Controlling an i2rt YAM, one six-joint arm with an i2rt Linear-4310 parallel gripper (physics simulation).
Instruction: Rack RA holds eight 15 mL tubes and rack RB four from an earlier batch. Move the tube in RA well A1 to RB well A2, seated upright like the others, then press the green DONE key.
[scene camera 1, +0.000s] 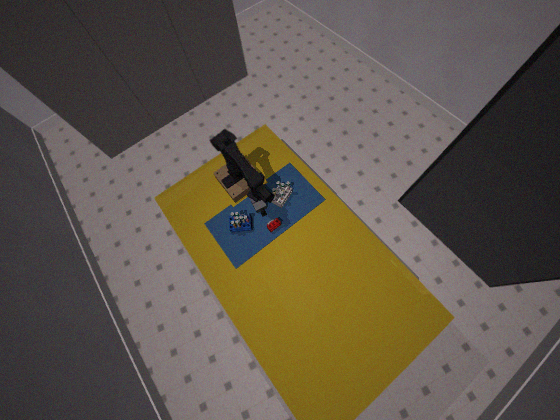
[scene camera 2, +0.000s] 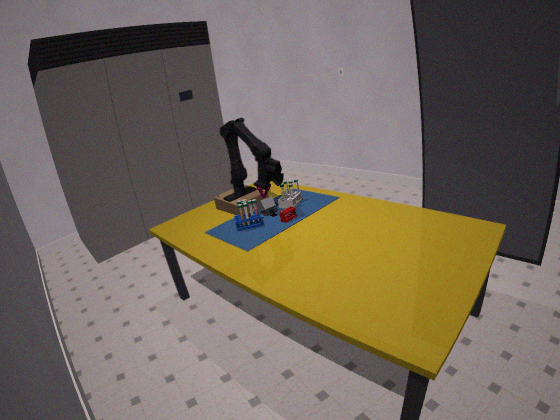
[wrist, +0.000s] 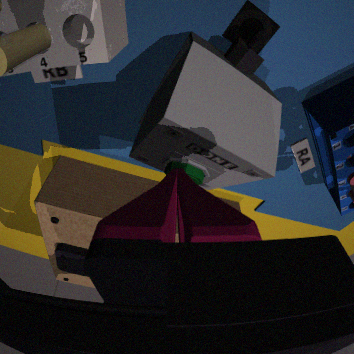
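Observation:
My gripper is shut, with no tube between its magenta fingers. Its tips overlap the green DONE key on the grey box; whether they touch or press the key, I cannot tell. Blue rack RA holds several upright tubes with green-and-white caps. White rack RB holds several tubes. The wells are too small in the scene views to read, and the wrist view shows just a corner of RB, near columns 4 and 5.
A red rack stands on the blue mat in front of the grey box. The arm's wooden base is behind the box. The yellow table extends beyond the mat.

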